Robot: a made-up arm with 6 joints. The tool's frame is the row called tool.
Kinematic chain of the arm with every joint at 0, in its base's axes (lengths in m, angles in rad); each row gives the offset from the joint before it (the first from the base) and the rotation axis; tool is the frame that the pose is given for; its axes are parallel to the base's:
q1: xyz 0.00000 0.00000 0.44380 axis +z
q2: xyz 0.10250 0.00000 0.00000 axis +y
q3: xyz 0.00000 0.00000 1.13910 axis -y
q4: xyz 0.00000 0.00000 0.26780 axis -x
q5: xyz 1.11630 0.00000 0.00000 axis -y
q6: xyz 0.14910 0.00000 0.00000 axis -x
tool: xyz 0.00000 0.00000 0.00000
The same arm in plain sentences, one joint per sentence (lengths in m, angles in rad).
The arm has six revolute joints in a row. What follows holds with every joint at zero, and every direction is one of the base frame's. Joint 1 lies 0.4438 m along +z from the base frame's origin and turns about +z. Joint 2 lies 0.1025 m along +x from joint 1 and turns about +y. Joint 3 lies 1.1391 m along +z from joint 2 and turns about -y. Joint 4 lies 0.2678 m along +z from joint 3 and turns about -x. Joint 5 lies 1.1163 m along +x from joint 4 and turns about -y. Joint 6 lies 0.1491 m along +x from joint 5 and turns about -x. The tool frame, which is the frame that the pose is given for, lies at the same point as joint 6; its axes are parallel to the base frame's.
